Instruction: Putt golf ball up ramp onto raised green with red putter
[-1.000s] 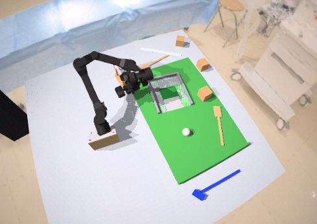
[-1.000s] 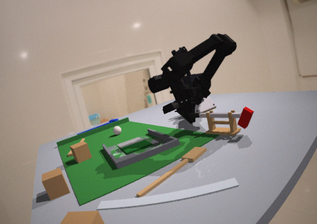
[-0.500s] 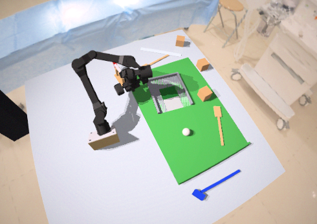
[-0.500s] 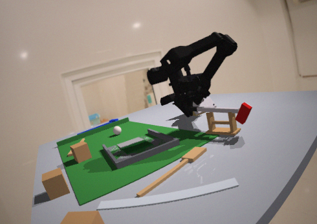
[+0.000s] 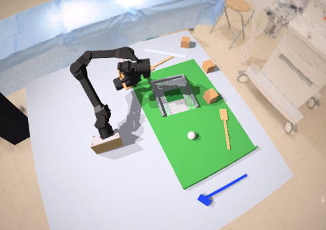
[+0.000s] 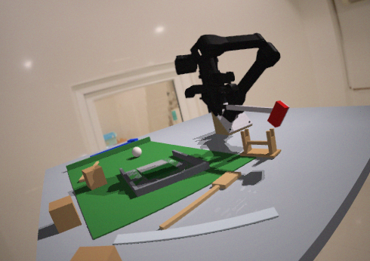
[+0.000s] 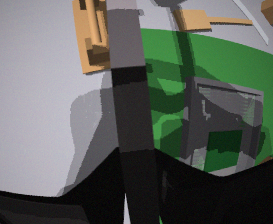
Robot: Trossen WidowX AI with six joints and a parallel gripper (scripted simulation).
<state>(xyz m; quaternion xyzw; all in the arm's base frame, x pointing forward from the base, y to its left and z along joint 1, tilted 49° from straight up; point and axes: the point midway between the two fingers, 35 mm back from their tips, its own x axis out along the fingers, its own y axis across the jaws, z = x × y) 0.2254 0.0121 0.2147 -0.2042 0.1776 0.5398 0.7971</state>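
The red putter lies 120 mm to the left of my gripper tip, 10 mm ahead of it and 10 mm above it. Round my gripper tip: green mat: 250 mm to the right, 220 mm ahead, 120 mm below; then wooden stand: 140 mm to the left, 90 mm below; then white golf ball: 380 mm to the right, 130 mm ahead, 100 mm below.
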